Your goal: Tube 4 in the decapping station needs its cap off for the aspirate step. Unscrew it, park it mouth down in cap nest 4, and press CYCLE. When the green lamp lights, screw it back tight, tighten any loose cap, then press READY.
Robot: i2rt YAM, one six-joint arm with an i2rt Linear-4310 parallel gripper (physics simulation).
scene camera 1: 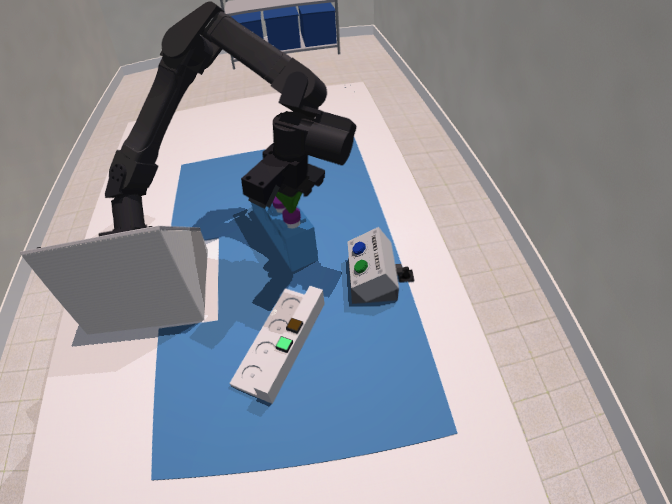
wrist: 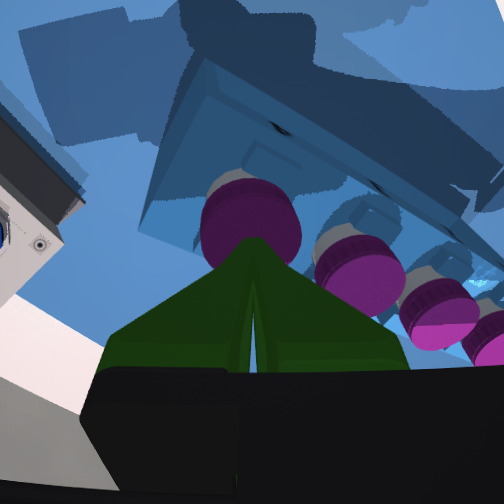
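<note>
The blue decapping station (scene camera 1: 287, 238) holds a row of tubes, each with a purple cap on. In the wrist view the caps run from the nearest cap (wrist: 250, 222) through a second (wrist: 360, 272) and a third (wrist: 440, 312) to one at the right edge (wrist: 487, 340). My gripper (wrist: 253, 242) has green fingers pressed together, holding nothing, with the tips just over the nearest cap. It also shows above the station in the scene view (scene camera 1: 290, 203). The white cap nest strip (scene camera 1: 276, 341) has all nests empty, and its green lamp (scene camera 1: 283, 343) is lit beside a dark amber one (scene camera 1: 294, 324).
A grey button box (scene camera 1: 371, 265) with a blue button (scene camera 1: 358, 247) and a green button (scene camera 1: 360, 266) stands right of the station, with a small black part (scene camera 1: 404, 272) beside it. A large grey slanted panel (scene camera 1: 124, 276) stands at the left. Blue bins (scene camera 1: 282, 24) sit at the back.
</note>
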